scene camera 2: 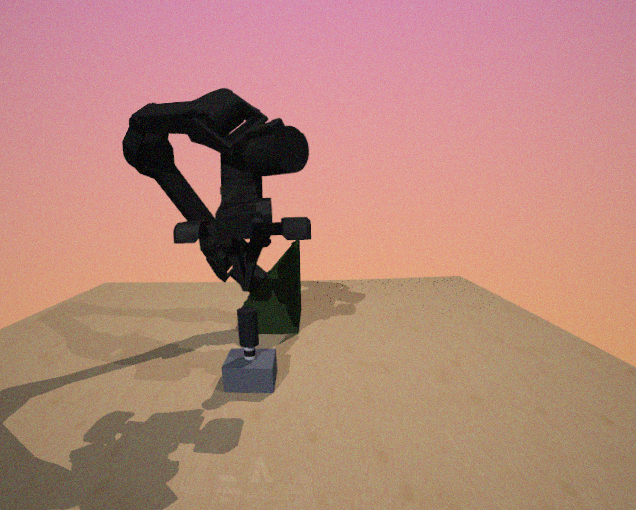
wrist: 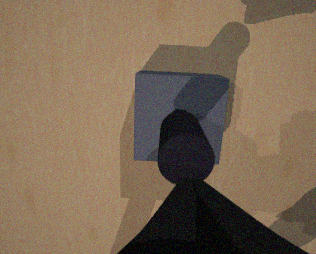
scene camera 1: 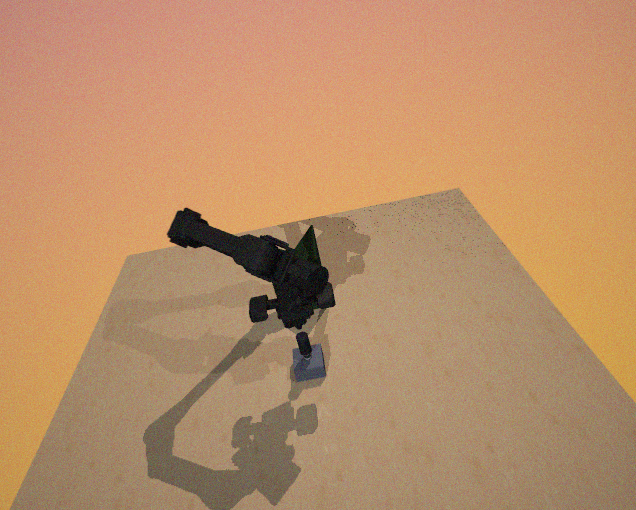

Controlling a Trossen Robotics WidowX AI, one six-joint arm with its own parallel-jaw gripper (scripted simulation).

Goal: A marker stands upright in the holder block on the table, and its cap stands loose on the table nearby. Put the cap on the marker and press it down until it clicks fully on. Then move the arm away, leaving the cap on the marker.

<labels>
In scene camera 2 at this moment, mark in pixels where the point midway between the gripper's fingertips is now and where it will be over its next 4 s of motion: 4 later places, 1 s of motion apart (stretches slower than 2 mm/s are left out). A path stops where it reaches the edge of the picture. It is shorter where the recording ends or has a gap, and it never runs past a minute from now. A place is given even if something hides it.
The gripper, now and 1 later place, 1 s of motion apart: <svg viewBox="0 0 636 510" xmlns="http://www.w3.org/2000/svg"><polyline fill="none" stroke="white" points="246,291 248,314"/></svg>
</labels>
